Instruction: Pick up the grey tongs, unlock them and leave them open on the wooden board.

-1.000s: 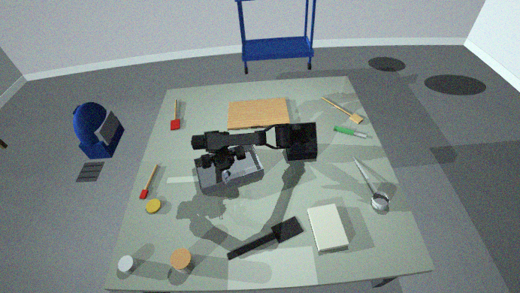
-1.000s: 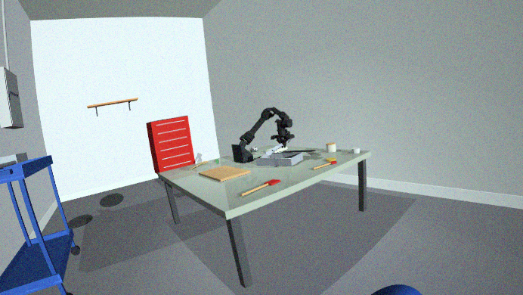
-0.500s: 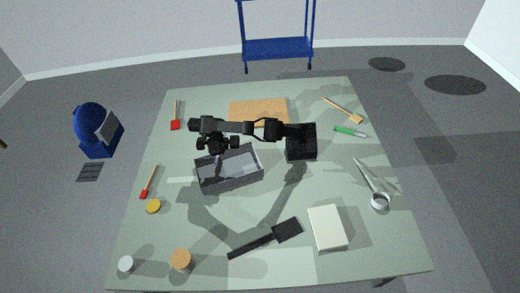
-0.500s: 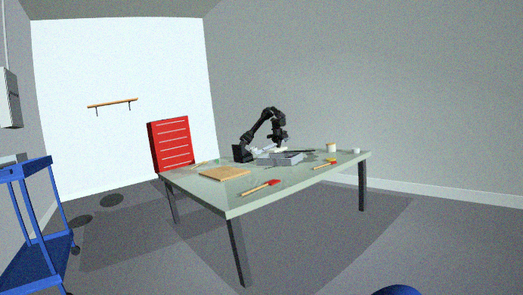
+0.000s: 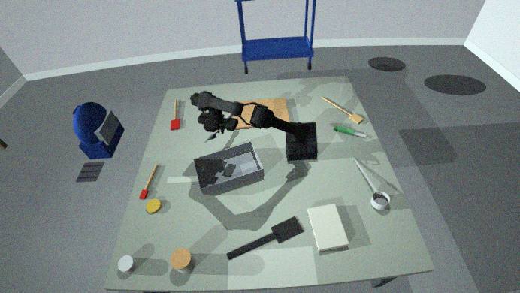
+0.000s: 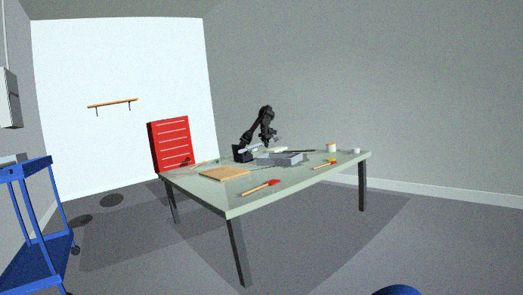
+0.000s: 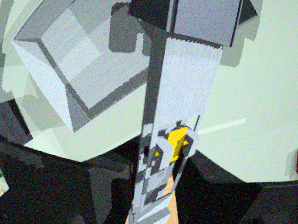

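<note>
Now: the yellow lock piece 4 cm above my gripper tip, 2 cm to the left of it and 1 cm ahead of it. From my gripper tip the other things lie so: wooden board: 29 cm to the right, 16 cm behind, 13 cm below; then yellow disc: 32 cm to the left, 31 cm ahead, 13 cm below; then roasting tin: 12 cm to the left, 11 cm below, 3 cm behind.
</note>
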